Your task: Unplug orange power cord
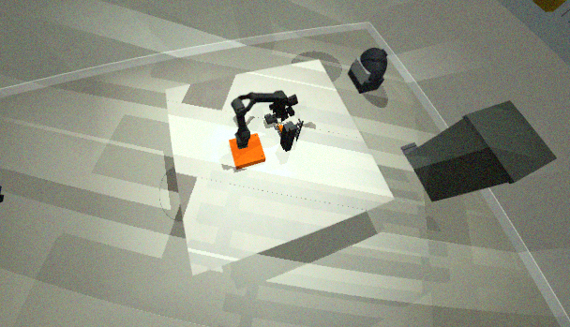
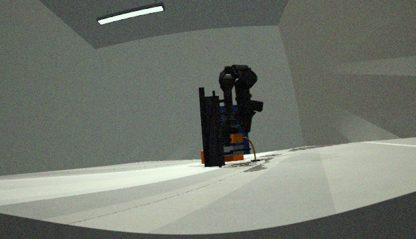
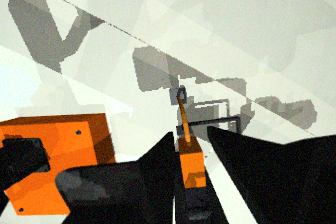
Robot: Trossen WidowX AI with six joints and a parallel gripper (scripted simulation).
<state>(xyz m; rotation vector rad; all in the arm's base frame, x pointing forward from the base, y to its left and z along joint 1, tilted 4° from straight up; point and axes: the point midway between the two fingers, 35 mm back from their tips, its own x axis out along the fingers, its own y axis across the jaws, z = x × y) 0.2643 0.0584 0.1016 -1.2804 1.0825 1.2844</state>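
Right now the orange plug is 6 cm to the right of my gripper tip, 1 cm below it and 1 cm ahead of it.
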